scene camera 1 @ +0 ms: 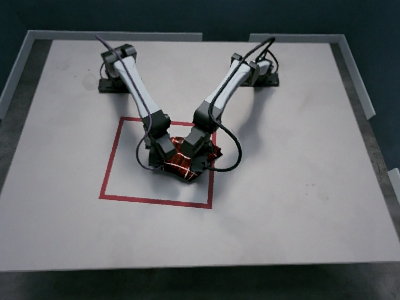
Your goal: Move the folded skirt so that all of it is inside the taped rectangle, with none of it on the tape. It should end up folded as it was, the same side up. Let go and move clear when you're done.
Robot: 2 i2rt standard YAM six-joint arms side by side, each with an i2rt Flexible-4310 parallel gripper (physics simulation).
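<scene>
The red and black plaid skirt [181, 161] is bunched between and under the two grippers. Its right corner reaches across the right tape line of the red taped rectangle [150, 201]; the rest that shows lies within the outline in the picture. Whether the skirt is raised off the table is hard to tell. My right gripper [156, 161] is at the skirt's left edge, and my left gripper [200, 163] is over its right part. Both point down, and their fingertips are hidden by the gripper bodies and the cloth. Much of the skirt is covered too.
The two arms reach in from their bases [114, 86] [265, 80] at the back of the pale table [300, 225] and cross the rectangle's back tape line. The left arm's black cable loops out to the right of the rectangle. The table's front edge runs along the bottom.
</scene>
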